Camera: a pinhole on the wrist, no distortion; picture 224 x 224 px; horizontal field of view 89.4 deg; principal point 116.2 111.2 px. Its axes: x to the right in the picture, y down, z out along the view. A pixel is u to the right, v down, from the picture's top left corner.
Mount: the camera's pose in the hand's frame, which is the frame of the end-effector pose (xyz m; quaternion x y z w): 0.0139 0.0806 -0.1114 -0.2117 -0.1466 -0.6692 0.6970
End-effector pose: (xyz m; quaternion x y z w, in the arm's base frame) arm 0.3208 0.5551 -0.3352 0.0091 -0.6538 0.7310 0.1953
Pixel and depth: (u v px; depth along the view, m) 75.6 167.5 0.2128
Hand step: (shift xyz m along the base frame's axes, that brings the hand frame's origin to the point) -0.2028 -0.0059 -0.2021
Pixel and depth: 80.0 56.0 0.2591
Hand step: -0.0143 -0.1275 -0.2785
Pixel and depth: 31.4 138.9 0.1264
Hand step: -0.0999 0.0468 -0.2091
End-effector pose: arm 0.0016 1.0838 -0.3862 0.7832 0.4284 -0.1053 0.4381
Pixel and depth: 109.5 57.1 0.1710
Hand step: 0.1066 -0.1056 0.1083
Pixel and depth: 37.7 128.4 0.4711
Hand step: 0.5462 -0.1912 0.2233
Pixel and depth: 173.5 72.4 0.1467
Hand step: 0.0664 -0.0776 0.0289
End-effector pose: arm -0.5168 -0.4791 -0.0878 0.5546 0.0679 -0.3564 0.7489
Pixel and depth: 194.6 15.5 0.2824
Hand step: -0.1860 -0.1292 0.2246
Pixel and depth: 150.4 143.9 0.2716
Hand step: 0.1289 -0.1730 0.1123
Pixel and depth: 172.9 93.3 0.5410
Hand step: -0.0886 -0.4185 0.2785
